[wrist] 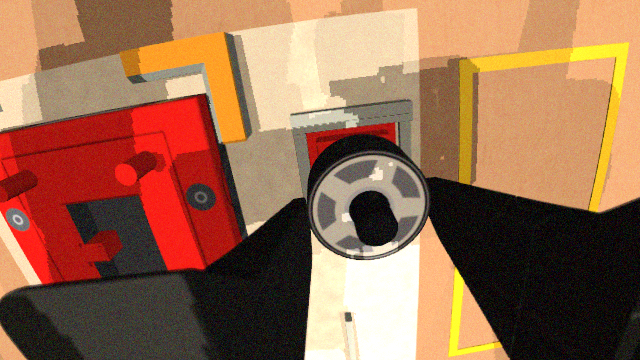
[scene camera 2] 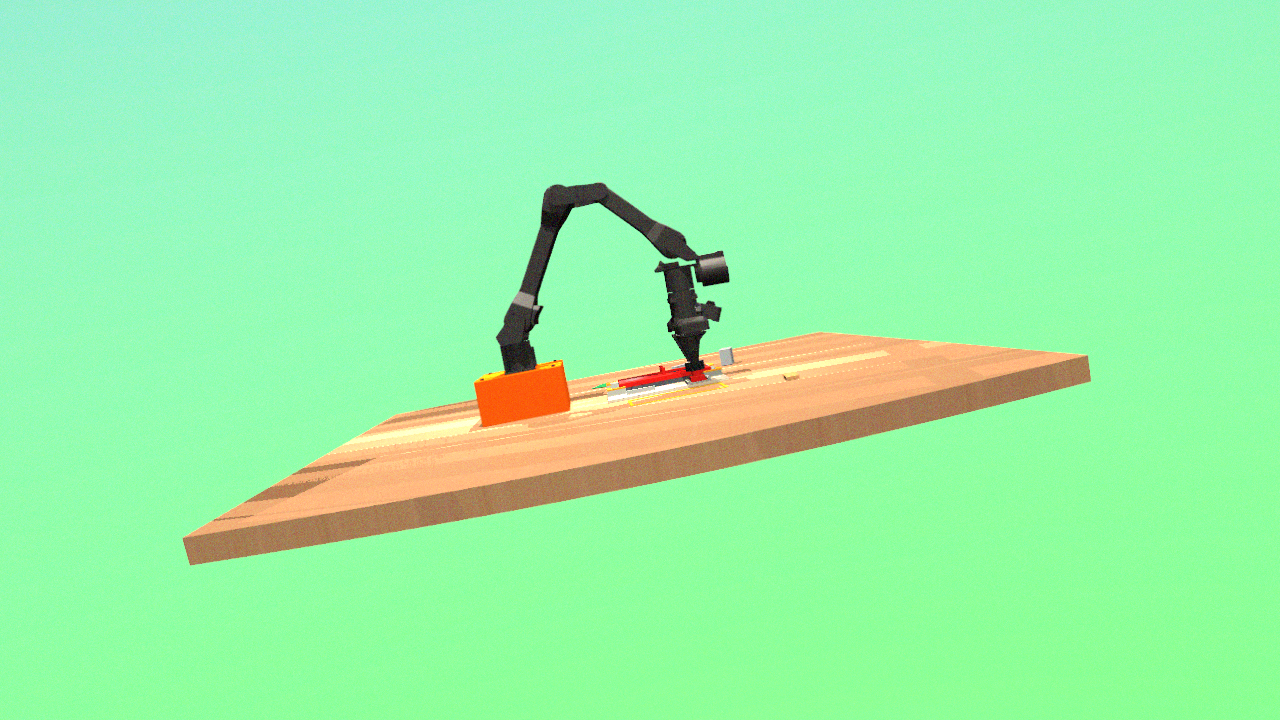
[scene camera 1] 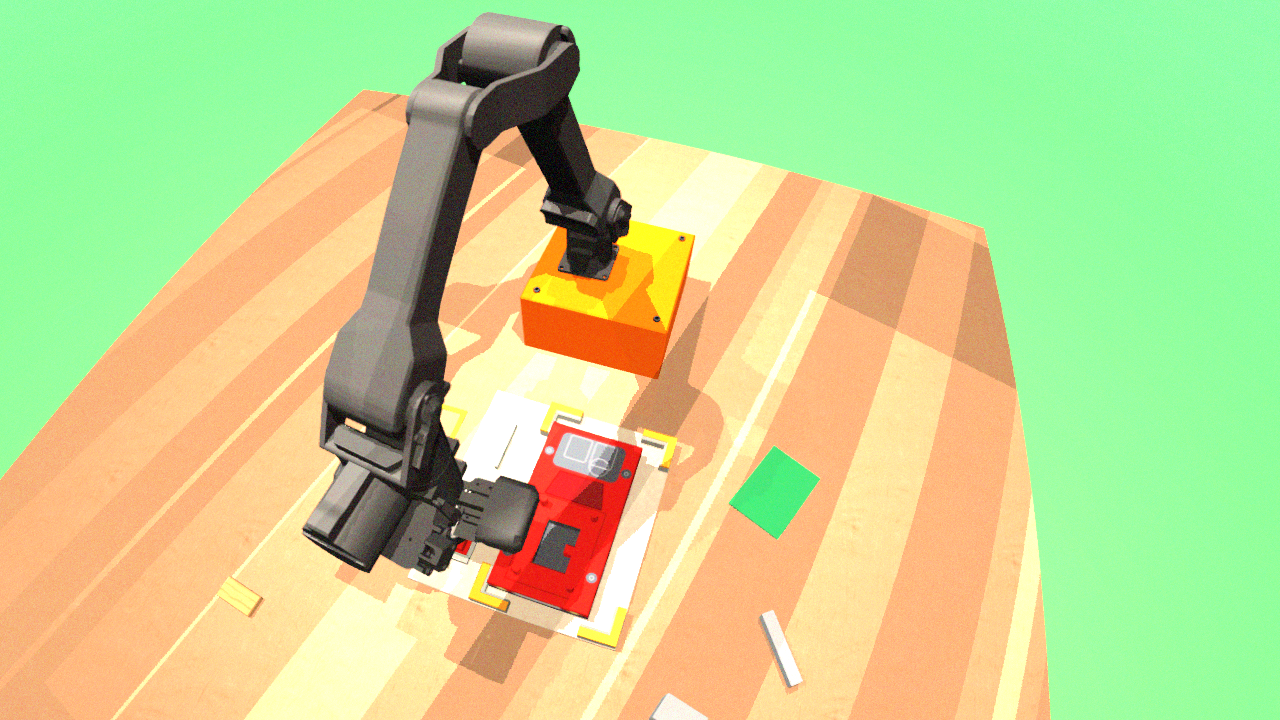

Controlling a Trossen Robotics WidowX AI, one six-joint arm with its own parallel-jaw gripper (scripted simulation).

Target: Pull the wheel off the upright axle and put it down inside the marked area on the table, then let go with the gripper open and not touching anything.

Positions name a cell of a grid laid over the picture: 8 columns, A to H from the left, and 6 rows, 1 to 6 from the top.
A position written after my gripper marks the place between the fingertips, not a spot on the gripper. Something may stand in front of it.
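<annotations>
A red plate is visible in scene camera 1 (D4), scene camera 2 (E4) and the wrist view (B4). My gripper is visible in scene camera 1 (C5), scene camera 2 (E4) and the wrist view (E4).
</annotations>
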